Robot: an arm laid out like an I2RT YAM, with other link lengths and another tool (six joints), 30 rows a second.
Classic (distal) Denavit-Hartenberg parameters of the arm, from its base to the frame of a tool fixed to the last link. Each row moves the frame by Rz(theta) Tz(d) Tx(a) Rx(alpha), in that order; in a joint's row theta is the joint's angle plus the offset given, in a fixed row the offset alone. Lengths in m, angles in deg.
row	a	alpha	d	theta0
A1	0.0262	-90	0.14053	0
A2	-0.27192	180	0	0
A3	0.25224	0	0	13.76
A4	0.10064	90	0.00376	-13.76
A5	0	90	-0.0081	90
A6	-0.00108	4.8	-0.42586	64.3
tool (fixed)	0	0	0.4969	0
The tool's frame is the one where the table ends.
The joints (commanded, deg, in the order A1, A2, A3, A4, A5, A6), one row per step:
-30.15 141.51 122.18 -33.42 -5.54 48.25
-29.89 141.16 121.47 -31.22 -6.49 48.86
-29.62 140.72 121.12 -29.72 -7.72 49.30
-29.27 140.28 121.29 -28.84 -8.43 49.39
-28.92 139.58 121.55 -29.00 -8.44 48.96
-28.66 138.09 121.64 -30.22 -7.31 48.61
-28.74 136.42 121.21 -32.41 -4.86 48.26
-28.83 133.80 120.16 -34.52 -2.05 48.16
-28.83 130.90 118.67 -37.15 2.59 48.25
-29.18 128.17 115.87 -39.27 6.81 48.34
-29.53 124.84 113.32 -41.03 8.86 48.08
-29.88 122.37 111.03 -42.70 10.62 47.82
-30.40 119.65 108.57 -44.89 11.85 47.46
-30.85 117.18 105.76 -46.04 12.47 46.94
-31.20 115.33 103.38 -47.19 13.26 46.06
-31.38 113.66 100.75 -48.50 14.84 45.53
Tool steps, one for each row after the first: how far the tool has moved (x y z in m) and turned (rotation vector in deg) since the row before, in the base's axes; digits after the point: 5 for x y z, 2 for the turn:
0.00503 0.00177 0.00234 0.08 -2.10 0.37
0.00475 0.00247 0.00429 0.30 -1.94 0.72
0.00474 0.00260 0.00684 -0.21 -1.58 0.75
0.00217 0.00286 0.00851 -0.66 -0.62 0.67
-0.00248 0.00268 0.01355 -1.13 0.15 -0.26
-0.00909 0.00037 0.01053 -1.34 1.78 -1.49
-0.01186 0.00144 0.01598 -1.63 1.50 -1.90
-0.01601 0.00245 0.01555 -2.42 2.72 -3.13
-0.01926 0.00130 0.00657 -1.74 3.46 -3.10
-0.01698 0.00312 0.01267 -1.05 1.76 -1.41
-0.01505 0.00267 0.00624 -0.60 2.11 -1.20
-0.01738 0.00319 0.00593 -0.04 2.34 -0.94
-0.01465 0.00330 0.00263 0.13 1.78 -0.37
-0.01240 0.00287 0.00022 0.00 2.19 -0.04
-0.01301 0.00420 -0.00235 -0.14 2.89 -0.52

